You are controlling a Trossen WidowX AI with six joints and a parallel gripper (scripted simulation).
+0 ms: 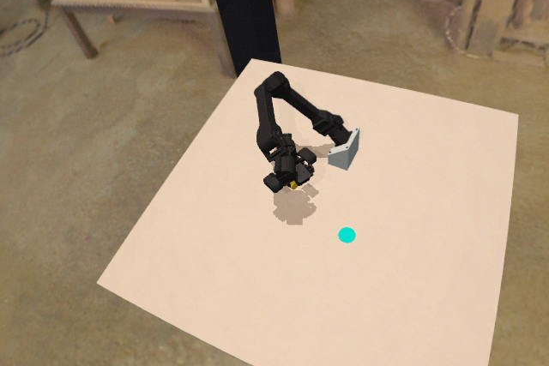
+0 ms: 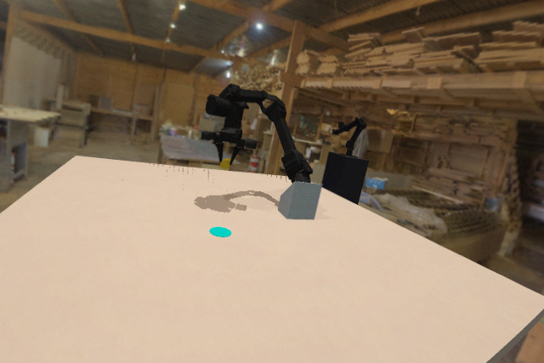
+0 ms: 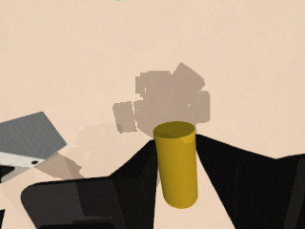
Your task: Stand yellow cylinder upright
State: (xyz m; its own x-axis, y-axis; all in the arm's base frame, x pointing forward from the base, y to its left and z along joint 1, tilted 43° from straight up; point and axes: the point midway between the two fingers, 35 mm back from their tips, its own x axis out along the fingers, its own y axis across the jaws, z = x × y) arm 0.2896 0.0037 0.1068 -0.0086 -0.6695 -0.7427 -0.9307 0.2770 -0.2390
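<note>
My gripper tip is now 22 cm to the right of the cyan circle, 15 cm above it and 4 cm short of it. From my gripper tip the other things lie so: yellow tall cylinder (2 cm to the right, 1 cm behind).
</note>
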